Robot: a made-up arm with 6 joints.
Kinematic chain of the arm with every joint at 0, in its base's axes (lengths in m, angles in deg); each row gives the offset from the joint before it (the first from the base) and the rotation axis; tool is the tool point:
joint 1: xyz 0 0 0.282 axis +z
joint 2: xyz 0 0 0 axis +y
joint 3: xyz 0 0 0.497 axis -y
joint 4: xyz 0 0 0 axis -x
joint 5: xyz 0.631 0 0 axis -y
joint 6: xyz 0 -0.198 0 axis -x
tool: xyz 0 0 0
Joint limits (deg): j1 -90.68..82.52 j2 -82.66..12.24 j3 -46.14..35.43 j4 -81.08..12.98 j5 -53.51..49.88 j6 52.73..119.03
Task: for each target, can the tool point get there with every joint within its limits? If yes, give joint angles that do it. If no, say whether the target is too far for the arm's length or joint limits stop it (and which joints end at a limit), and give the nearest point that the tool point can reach.
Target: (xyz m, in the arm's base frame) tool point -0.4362 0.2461 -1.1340
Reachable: no: too far | nearest point 0.0655 0.2633 0.1278 | short by 1.358 m
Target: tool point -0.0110 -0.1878 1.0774
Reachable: yes | joints 60.02 -65.70 14.42 -64.81 4.59 71.45
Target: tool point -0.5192 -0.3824 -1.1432
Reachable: no: too far | nearest point -0.1145 -0.2952 0.1444 | short by 1.353 m
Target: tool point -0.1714 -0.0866 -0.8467
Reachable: no: joint limits stop it (at a limit: joint 1, joint 2, joint 3) | nearest point -0.0417 -0.2703 0.1285 | short by 1.001 m
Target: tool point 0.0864 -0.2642 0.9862
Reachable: yes | joints 63.14 -73.82 -7.94 -7.24 -35.68 60.94
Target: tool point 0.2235 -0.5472 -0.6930
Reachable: no: joint limits stop it (at a limit: joint 2, joint 4) | nearest point 0.1188 -0.2909 0.1405 | short by 0.878 m
